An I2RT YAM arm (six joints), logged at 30 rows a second.
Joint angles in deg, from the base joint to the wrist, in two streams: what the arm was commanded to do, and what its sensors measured. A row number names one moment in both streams.
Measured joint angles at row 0: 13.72 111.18 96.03 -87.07 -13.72 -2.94
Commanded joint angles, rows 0 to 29: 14.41 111.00 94.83 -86.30 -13.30 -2.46; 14.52 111.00 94.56 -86.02 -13.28 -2.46; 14.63 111.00 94.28 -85.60 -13.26 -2.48; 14.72 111.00 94.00 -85.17 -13.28 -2.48; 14.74 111.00 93.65 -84.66 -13.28 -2.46; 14.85 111.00 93.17 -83.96 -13.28 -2.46; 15.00 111.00 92.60 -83.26 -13.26 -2.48; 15.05 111.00 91.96 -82.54 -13.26 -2.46; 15.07 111.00 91.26 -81.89 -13.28 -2.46; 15.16 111.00 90.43 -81.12 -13.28 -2.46; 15.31 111.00 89.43 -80.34 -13.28 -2.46; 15.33 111.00 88.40 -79.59 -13.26 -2.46; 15.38 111.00 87.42 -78.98 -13.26 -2.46; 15.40 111.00 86.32 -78.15 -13.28 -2.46; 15.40 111.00 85.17 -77.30 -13.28 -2.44; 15.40 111.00 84.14 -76.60 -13.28 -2.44; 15.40 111.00 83.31 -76.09 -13.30 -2.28; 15.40 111.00 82.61 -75.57 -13.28 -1.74; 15.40 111.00 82.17 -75.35 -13.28 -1.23; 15.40 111.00 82.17 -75.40 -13.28 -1.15; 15.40 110.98 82.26 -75.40 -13.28 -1.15; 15.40 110.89 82.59 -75.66 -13.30 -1.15; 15.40 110.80 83.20 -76.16 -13.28 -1.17; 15.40 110.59 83.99 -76.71 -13.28 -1.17; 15.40 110.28 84.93 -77.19 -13.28 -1.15; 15.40 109.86 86.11 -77.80 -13.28 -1.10; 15.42 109.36 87.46 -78.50 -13.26 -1.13; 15.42 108.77 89.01 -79.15 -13.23 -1.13; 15.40 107.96 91.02 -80.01 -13.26 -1.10; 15.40 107.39 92.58 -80.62 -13.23 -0.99
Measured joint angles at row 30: 14.57 107.90 88.68 -79.94 -12.93 -1.39
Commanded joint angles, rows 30 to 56: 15.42 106.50 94.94 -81.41 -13.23 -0.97; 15.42 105.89 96.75 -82.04 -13.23 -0.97; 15.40 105.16 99.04 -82.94 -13.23 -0.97; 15.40 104.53 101.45 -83.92 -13.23 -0.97; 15.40 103.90 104.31 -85.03 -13.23 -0.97; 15.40 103.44 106.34 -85.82 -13.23 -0.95; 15.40 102.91 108.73 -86.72 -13.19 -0.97; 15.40 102.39 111.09 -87.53 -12.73 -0.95; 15.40 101.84 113.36 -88.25 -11.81 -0.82; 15.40 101.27 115.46 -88.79 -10.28 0.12; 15.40 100.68 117.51 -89.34 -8.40 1.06; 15.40 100.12 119.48 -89.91 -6.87 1.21; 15.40 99.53 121.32 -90.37 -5.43 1.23; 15.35 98.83 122.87 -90.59 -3.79 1.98; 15.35 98.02 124.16 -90.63 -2.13 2.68; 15.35 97.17 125.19 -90.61 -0.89 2.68; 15.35 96.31 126.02 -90.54 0.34 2.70; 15.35 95.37 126.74 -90.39 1.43 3.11; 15.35 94.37 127.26 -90.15 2.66 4.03; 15.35 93.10 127.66 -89.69 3.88 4.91; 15.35 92.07 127.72 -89.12 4.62 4.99; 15.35 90.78 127.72 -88.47 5.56 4.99; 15.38 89.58 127.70 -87.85 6.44 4.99; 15.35 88.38 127.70 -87.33 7.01 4.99; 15.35 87.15 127.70 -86.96 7.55 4.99; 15.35 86.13 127.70 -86.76 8.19 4.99; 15.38 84.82 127.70 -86.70 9.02 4.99
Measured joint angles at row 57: 14.85 88.25 126.58 -87.09 4.38 3.97
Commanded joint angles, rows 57 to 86: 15.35 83.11 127.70 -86.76 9.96 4.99; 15.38 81.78 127.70 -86.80 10.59 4.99; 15.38 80.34 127.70 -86.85 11.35 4.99; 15.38 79.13 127.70 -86.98 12.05 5.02; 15.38 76.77 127.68 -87.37 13.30 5.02; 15.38 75.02 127.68 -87.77 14.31 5.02; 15.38 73.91 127.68 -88.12 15.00 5.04; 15.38 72.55 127.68 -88.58 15.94 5.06; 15.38 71.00 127.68 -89.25 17.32 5.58; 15.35 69.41 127.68 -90.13 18.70 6.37; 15.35 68.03 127.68 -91.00 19.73 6.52; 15.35 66.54 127.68 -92.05 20.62 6.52; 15.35 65.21 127.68 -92.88 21.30 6.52; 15.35 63.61 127.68 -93.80 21.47 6.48; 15.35 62.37 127.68 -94.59 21.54 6.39; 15.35 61.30 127.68 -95.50 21.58 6.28; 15.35 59.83 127.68 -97.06 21.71 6.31; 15.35 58.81 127.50 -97.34 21.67 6.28; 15.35 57.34 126.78 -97.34 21.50 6.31; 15.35 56.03 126.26 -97.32 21.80 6.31; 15.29 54.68 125.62 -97.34 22.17 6.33; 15.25 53.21 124.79 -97.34 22.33 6.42; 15.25 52.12 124.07 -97.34 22.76 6.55; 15.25 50.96 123.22 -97.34 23.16 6.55; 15.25 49.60 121.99 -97.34 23.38 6.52; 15.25 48.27 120.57 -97.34 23.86 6.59; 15.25 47.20 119.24 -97.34 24.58 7.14; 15.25 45.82 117.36 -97.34 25.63 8.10; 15.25 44.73 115.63 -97.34 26.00 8.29; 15.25 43.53 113.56 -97.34 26.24 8.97
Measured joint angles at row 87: 14.85 45.67 117.71 -96.97 23.14 6.92
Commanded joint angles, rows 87 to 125: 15.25 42.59 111.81 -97.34 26.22 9.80; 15.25 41.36 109.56 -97.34 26.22 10.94; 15.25 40.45 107.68 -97.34 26.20 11.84; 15.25 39.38 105.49 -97.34 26.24 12.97; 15.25 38.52 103.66 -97.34 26.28 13.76; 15.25 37.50 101.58 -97.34 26.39 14.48; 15.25 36.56 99.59 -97.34 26.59 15.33; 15.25 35.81 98.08 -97.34 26.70 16.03; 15.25 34.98 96.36 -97.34 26.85 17.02; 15.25 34.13 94.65 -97.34 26.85 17.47; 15.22 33.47 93.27 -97.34 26.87 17.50; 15.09 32.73 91.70 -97.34 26.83 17.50; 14.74 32.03 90.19 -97.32 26.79 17.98; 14.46 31.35 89.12 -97.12 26.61 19.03; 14.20 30.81 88.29 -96.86 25.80 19.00; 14.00 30.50 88.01 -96.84 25.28 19.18; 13.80 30.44 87.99 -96.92 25.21 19.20; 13.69 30.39 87.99 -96.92 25.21 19.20; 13.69 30.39 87.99 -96.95 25.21 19.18; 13.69 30.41 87.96 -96.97 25.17 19.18; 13.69 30.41 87.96 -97.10 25.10 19.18; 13.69 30.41 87.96 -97.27 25.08 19.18; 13.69 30.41 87.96 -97.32 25.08 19.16; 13.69 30.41 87.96 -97.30 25.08 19.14; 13.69 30.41 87.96 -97.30 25.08 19.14; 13.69 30.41 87.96 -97.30 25.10 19.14; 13.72 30.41 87.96 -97.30 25.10 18.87; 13.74 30.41 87.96 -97.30 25.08 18.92; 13.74 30.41 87.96 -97.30 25.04 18.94; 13.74 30.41 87.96 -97.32 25.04 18.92; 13.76 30.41 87.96 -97.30 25.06 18.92; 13.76 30.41 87.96 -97.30 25.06 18.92; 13.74 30.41 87.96 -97.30 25.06 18.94; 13.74 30.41 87.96 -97.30 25.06 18.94; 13.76 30.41 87.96 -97.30 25.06 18.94; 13.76 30.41 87.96 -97.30 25.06 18.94; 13.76 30.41 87.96 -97.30 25.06 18.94; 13.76 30.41 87.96 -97.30 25.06 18.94; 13.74 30.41 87.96 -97.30 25.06 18.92
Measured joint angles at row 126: 14.02 30.83 88.23 -96.97 24.77 18.85
